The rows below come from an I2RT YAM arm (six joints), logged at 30 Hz.
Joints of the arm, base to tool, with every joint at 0 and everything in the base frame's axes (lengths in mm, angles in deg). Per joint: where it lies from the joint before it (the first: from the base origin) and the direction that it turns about. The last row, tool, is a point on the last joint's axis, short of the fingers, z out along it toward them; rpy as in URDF.
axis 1: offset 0 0 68 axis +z
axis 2: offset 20 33.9 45.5 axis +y
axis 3: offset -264 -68.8 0 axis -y
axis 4: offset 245 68.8 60 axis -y
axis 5: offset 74 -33.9 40.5 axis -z
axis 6: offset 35.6 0 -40.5 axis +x
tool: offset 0 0 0 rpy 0 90 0
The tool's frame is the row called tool.
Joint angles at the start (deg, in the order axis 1, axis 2, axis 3, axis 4, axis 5, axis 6):
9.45, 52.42, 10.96, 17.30, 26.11, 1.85
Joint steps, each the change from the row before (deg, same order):
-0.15, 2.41, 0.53, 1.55, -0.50, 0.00
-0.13, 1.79, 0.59, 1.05, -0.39, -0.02
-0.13, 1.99, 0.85, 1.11, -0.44, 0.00
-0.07, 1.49, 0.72, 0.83, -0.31, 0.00
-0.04, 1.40, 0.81, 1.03, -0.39, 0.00
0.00, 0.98, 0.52, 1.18, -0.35, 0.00
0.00, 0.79, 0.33, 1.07, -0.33, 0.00
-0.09, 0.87, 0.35, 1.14, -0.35, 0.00
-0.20, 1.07, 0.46, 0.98, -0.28, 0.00
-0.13, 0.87, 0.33, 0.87, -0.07, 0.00
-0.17, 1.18, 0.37, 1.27, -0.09, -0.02
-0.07, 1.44, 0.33, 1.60, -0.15, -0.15
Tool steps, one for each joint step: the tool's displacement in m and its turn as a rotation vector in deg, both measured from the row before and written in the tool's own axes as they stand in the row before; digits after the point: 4 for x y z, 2 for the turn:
-0.0007, 0.0020, 0.0045, -0.35, 0.34, -0.09
-0.0015, 0.0015, 0.0035, -0.27, 0.17, -0.04
-0.0026, 0.0018, 0.0041, -0.32, 0.06, 0.04
-0.0023, 0.0015, 0.0032, -0.25, -0.03, 0.05
-0.0034, 0.0016, 0.0032, -0.37, -0.38, 0.20
-0.0029, 0.0013, 0.0022, -0.37, -0.65, 0.29
-0.0019, 0.0010, 0.0018, -0.35, -0.55, 0.24
-0.0019, 0.0008, 0.0021, -0.28, -0.55, 0.28
-0.0017, 0.0006, 0.0028, -0.10, -0.31, 0.21
-0.0012, 0.0005, 0.0022, 0.04, -0.29, 0.17
-0.0012, 0.0006, 0.0029, 0.06, -0.40, 0.21
-0.0007, 0.0012, 0.0033, -0.10, -0.44, 0.06

